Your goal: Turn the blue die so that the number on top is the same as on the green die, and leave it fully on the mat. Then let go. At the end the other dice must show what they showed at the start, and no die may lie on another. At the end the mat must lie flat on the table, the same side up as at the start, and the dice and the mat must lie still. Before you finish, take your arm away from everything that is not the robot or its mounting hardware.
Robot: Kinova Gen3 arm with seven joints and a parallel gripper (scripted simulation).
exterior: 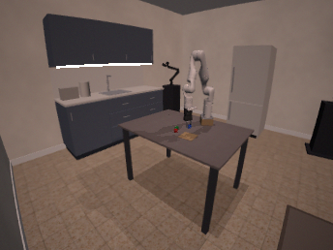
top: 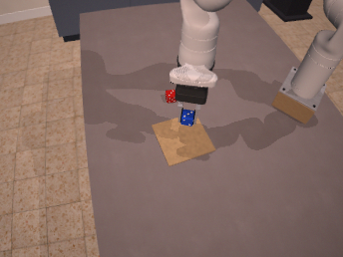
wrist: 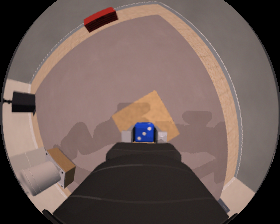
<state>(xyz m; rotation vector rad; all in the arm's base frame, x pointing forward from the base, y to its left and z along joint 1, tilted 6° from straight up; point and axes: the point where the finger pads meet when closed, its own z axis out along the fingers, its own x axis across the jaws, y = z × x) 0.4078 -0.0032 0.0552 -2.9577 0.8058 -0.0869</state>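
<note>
Now: the tan mat 100 mm below my hand. The rest, counted from my hand: blue die (right at my hand); then red die (20 mm behind, 150 mm to the right, 90 mm below); then green die (80 mm behind, 180 mm to the right, 90 mm below).
</note>
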